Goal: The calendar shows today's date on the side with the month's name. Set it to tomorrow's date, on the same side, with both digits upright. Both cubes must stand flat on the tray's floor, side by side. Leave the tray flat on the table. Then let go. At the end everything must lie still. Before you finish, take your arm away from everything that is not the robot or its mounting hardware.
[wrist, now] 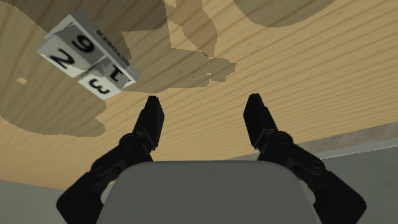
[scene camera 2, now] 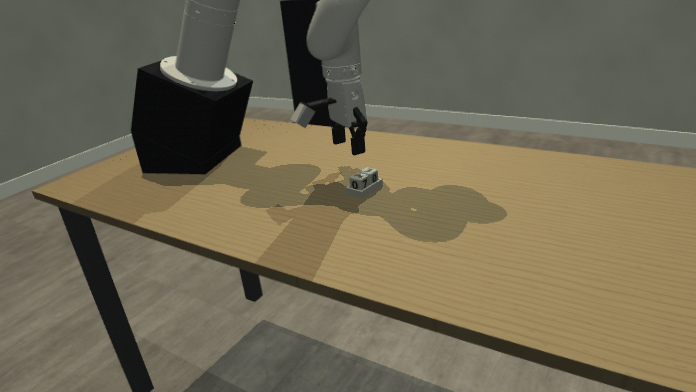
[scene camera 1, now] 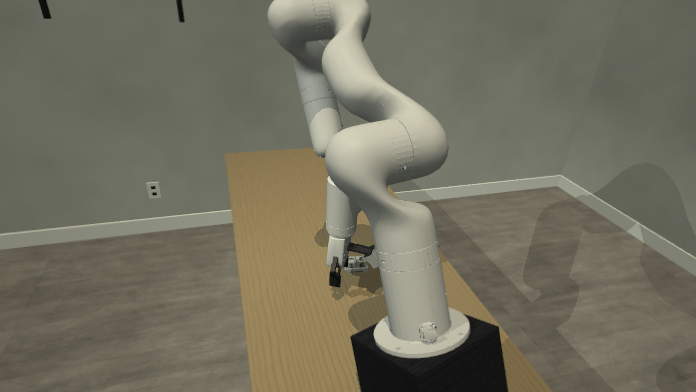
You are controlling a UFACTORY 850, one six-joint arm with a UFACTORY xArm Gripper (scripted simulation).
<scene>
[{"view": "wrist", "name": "my gripper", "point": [203,105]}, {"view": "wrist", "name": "small calendar tray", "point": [83,22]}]
</scene>
